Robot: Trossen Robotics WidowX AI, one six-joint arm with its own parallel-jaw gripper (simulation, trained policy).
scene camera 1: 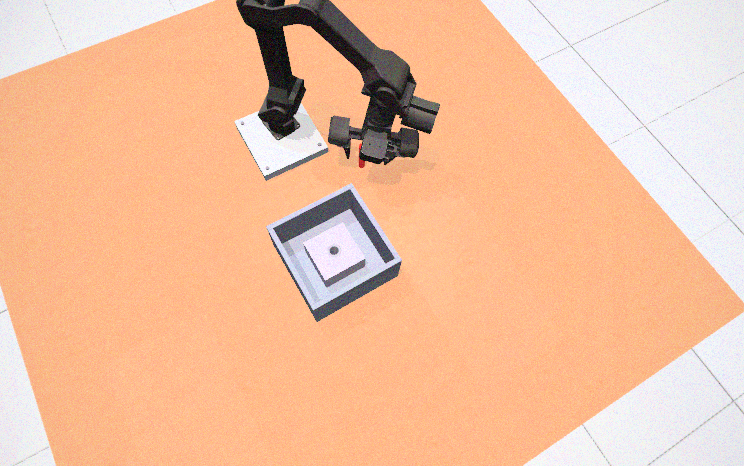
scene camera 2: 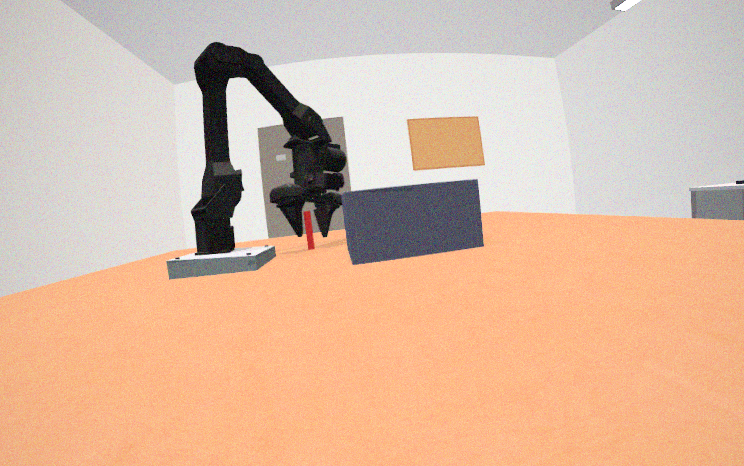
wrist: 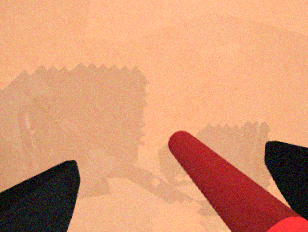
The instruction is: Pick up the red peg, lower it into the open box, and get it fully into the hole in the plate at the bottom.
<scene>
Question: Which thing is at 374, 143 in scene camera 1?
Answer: The gripper.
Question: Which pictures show the gripper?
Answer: Scene camera 1, scene camera 2 and the wrist view: all of them.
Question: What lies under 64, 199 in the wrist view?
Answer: The gripper.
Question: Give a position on a grey box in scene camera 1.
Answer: At 382, 262
</scene>
